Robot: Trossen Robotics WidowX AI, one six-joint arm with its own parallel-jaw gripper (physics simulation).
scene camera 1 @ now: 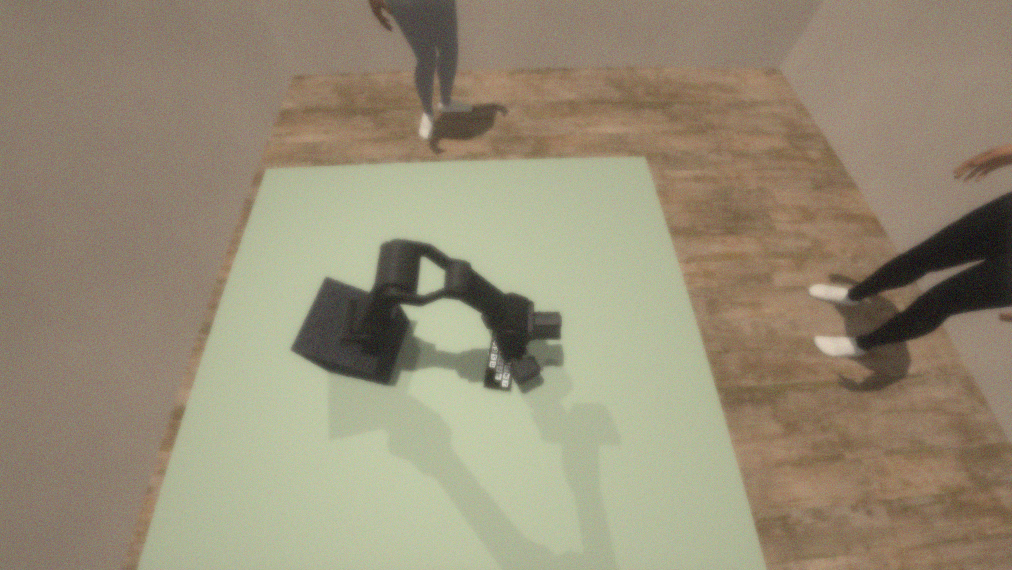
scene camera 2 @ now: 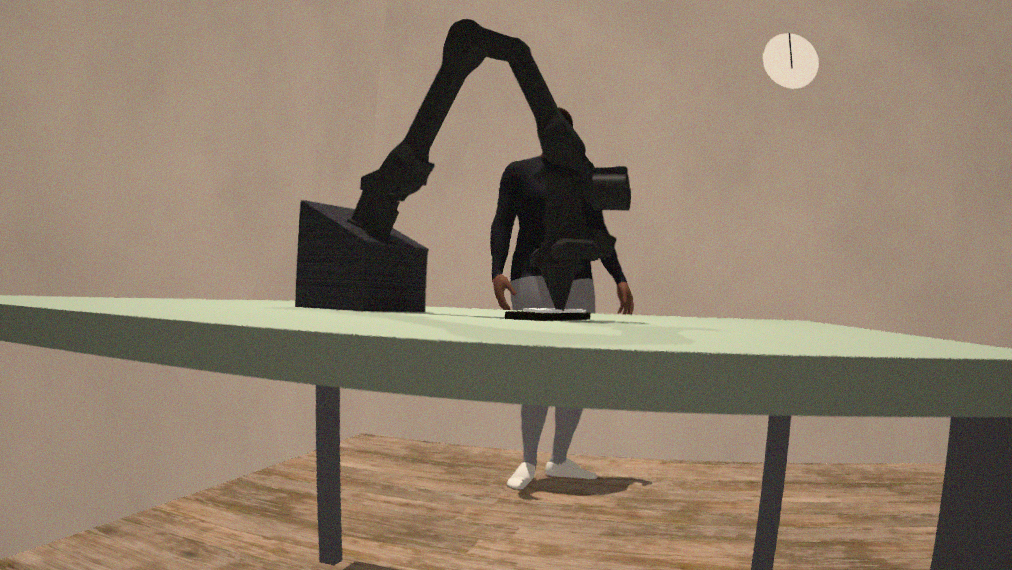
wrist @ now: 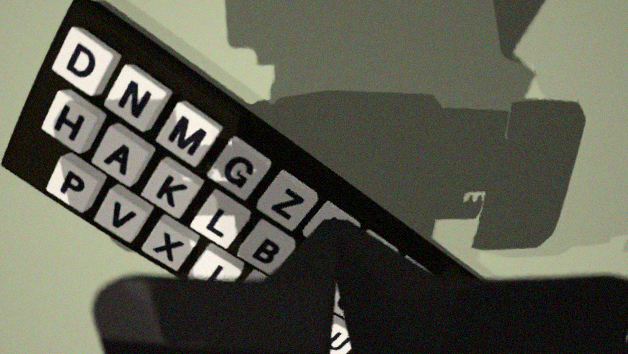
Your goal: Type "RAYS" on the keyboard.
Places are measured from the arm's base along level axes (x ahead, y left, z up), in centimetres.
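Pixels of known places: gripper, between the fingertips: (scene camera 1: 509,354) (scene camera 2: 559,310) (wrist: 334,232); arm's base, origin of its link: (scene camera 1: 354,329) (scene camera 2: 368,227).
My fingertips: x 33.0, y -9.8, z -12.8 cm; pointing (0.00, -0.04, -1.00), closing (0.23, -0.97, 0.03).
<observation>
For each thing: its top centre in the pictures, then the offset to it from my fingertips.
- black keyboard, centre of its top: (wrist: 277,258) (scene camera 2: 551,308) (scene camera 1: 502,348) dx -1.3, dy +1.7, dz +0.2 cm
- H, centre of its top: (wrist: 69,123) dx +1.7, dy +9.0, dz +0.2 cm
- K, centre of its top: (wrist: 170,190) dx +0.3, dy +5.5, dz +0.2 cm
- Z, centre of its top: (wrist: 287,204) dx +0.7, dy +1.8, dz +0.2 cm
A black keyboard (scene camera 1: 497,387) (scene camera 2: 546,316) (wrist: 30,130) with pale keys lies on the table under the arm. In the wrist view it runs slantwise. Its A key (wrist: 123,156) is in the middle row, between H (wrist: 74,121) and K (wrist: 173,187). A key (wrist: 332,218) beside Z (wrist: 287,200) is partly covered by the fingers and its letter is hidden. The R, Y and S letters cannot be read. My gripper (scene camera 2: 560,307) (wrist: 334,232) is shut and empty, pointing down with its tips at or just over the keys; contact cannot be told. The arm hides its tips in scene camera 1.
The arm's dark base block (scene camera 1: 347,332) (scene camera 2: 361,276) stands on the pale green table (scene camera 1: 283,495) (scene camera 2: 212,332), left of the keyboard. One person (scene camera 1: 428,42) (scene camera 2: 527,205) stands beyond the table. Another person (scene camera 1: 941,269) stands at the right in scene camera 1. Arm shadows fall across the table.
</observation>
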